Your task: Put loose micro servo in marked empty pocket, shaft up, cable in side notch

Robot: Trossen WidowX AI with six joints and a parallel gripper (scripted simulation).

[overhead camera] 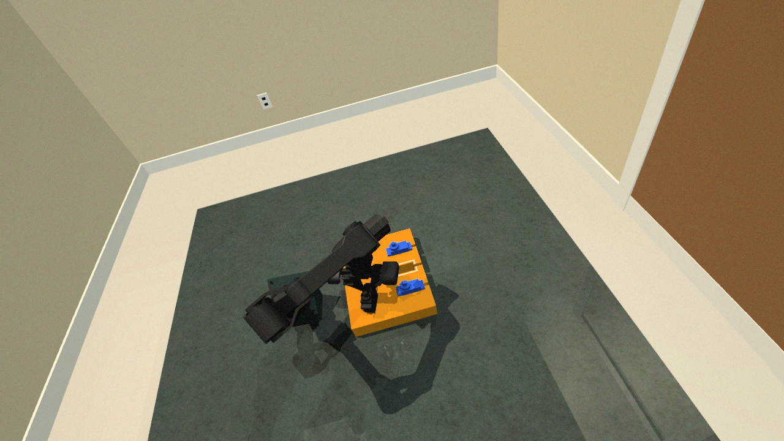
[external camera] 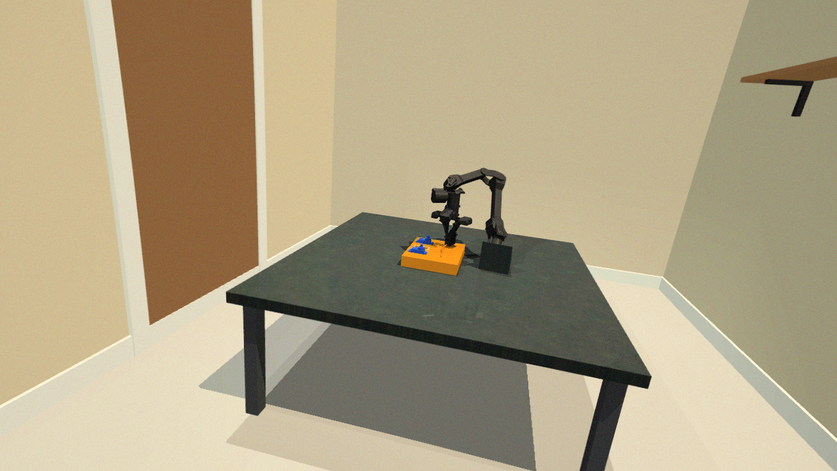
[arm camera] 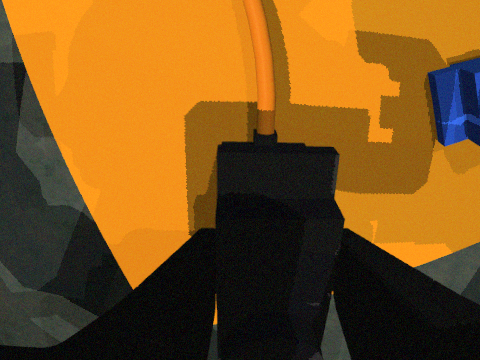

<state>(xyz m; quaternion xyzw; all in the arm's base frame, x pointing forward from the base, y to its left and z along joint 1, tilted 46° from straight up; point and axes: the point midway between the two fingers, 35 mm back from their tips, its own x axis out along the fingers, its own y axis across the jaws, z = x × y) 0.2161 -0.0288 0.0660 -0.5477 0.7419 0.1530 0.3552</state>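
The orange deck is 80 mm to the left of my gripper tip, 80 mm below it and 10 mm ahead of it.
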